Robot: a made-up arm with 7 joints. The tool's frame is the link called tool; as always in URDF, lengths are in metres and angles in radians. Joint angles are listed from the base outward.
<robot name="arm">
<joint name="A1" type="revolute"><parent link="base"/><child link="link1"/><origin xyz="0.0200 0.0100 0.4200"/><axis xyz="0 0 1"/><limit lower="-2.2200" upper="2.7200"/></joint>
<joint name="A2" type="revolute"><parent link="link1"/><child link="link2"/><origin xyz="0.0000 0.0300 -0.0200" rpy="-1.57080 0.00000 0.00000"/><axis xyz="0 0 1"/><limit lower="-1.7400" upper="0.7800"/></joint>
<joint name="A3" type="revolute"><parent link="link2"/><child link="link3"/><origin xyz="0.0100 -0.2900 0.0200" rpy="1.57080 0.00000 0.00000"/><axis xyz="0 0 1"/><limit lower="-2.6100" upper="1.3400"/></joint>
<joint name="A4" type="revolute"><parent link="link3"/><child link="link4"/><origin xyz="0.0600 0.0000 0.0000" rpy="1.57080 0.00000 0.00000"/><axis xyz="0 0 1"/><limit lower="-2.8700" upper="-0.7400"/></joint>
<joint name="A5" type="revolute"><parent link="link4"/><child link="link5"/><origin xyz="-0.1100 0.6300 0.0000" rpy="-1.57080 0.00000 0.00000"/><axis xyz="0 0 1"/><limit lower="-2.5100" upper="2.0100"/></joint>
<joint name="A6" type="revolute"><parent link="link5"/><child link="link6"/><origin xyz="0.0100 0.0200 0.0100" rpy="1.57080 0.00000 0.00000"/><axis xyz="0 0 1"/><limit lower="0.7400" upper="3.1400"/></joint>
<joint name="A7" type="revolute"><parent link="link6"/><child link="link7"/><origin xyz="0.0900 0.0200 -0.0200" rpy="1.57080 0.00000 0.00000"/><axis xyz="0 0 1"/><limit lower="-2.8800" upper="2.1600"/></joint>
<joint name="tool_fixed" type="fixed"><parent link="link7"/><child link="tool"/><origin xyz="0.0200 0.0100 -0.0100" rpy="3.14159 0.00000 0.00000"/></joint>
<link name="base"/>
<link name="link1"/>
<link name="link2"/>
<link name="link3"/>
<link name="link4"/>
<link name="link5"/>
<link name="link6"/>
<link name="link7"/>
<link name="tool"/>
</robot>
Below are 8 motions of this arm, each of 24 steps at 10 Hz.
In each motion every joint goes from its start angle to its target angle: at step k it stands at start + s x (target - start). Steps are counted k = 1, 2, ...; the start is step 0. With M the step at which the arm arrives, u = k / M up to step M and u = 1 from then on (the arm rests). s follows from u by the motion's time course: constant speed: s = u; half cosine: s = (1 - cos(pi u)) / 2; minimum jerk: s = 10 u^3 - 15 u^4 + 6 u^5.
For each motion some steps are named. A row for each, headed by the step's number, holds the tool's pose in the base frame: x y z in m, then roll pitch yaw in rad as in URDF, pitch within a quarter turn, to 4 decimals.
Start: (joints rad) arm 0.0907 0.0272 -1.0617 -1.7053 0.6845 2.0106 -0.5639
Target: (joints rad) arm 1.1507 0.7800 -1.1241 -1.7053 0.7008 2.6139 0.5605
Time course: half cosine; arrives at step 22
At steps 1, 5, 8, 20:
1: 0.4885 -0.6070 0.7653 0.4846 -0.5124 -0.7415
5: 0.5791 -0.5417 0.7331 0.4509 -0.4550 -0.7538
8: 0.6890 -0.4242 0.6851 0.3936 -0.4055 -0.7696
20: 0.8076 0.1738 0.4804 0.3145 -0.5516 -0.7991

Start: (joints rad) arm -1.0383 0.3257 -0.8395 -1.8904 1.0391 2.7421 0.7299
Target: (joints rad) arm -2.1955 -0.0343 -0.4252 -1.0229 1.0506 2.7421 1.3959
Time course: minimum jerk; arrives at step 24
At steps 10, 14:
10: -0.3559 -0.6372 0.7358 1.1368 0.3674 2.7408
14: -0.4499 -0.4712 0.9607 1.5096 0.5705 2.6596

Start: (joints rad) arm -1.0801 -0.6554 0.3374 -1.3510 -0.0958 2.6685 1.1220
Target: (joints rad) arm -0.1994 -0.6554 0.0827 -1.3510 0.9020 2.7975 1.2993
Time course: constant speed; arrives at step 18
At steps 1, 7, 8, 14, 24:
1: 0.3190 0.0522 1.2728 2.0447 -0.6215 -2.5736
7: 0.2503 0.0670 1.2849 2.0189 -0.2968 -2.0590
8: 0.2404 0.0661 1.2858 2.0244 -0.2421 -1.9774
14: 0.1967 0.0478 1.2843 2.1060 0.0797 -1.4853
24: 0.1843 0.0293 1.2774 2.2097 0.2786 -1.1362

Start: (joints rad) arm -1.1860 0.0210 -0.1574 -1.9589 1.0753 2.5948 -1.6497
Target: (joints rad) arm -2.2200 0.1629 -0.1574 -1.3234 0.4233 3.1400 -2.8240
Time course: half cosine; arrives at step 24
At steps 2, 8, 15, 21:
2: 0.1815 -0.7338 0.6198 -0.4390 -0.8964 -0.2490
8: 0.0200 -0.7511 0.7069 -0.9397 -0.5757 -0.0432
15: -0.2651 -0.6673 0.8436 -1.3577 0.2656 -0.3324
21: -0.4053 -0.5569 0.9093 -1.6376 0.7844 -0.8017

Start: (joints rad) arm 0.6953 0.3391 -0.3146 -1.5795 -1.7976 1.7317 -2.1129
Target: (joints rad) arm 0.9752 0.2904 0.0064 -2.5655 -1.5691 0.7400 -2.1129
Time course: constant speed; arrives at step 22
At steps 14, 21, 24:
14: 0.4570 0.4494 0.0933 2.0301 0.1468 -2.5343
21: 0.2702 0.3587 -0.0118 2.3114 -0.0672 -2.5536
24: 0.2455 0.3398 -0.0213 2.3604 -0.0934 -2.5543

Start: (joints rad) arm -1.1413 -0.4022 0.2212 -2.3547 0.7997 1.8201 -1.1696
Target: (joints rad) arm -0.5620 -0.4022 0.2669 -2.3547 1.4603 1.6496 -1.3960
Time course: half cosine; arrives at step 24
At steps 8, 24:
8: 0.5696 -0.4505 0.5783 0.6189 -0.6184 -0.0679
24: 0.7135 -0.1724 0.5692 1.1463 -0.9685 0.0097

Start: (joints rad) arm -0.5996 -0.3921 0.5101 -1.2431 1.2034 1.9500 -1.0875
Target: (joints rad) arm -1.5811 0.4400 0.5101 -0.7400 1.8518 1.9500 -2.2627
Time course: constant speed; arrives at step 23
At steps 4, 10, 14, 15, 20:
4: 0.5378 -0.0283 1.2709 -1.3926 -1.1167 2.2543
10: 0.5398 -0.2832 1.2302 -1.7830 -0.9628 2.4355
14: 0.4850 -0.4514 1.1888 -1.9655 -0.8224 2.4258
15: 0.4644 -0.4915 1.1767 -2.0044 -0.7850 2.4096
20: 0.3232 -0.6700 1.1058 -2.1755 -0.5954 2.2614

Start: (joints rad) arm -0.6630 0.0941 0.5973 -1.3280 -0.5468 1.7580 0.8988
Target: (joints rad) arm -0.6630 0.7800 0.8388 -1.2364 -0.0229 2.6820 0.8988
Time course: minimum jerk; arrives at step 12
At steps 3, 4, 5, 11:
3: 0.8564 -0.0055 0.9041 0.0584 -0.5572 -0.9401
4: 0.8755 -0.0091 0.8725 0.1717 -0.5093 -0.9354
5: 0.8966 -0.0152 0.8309 0.3220 -0.4436 -0.9437
11: 0.9505 -0.0565 0.6086 0.9719 -0.0188 -1.1397

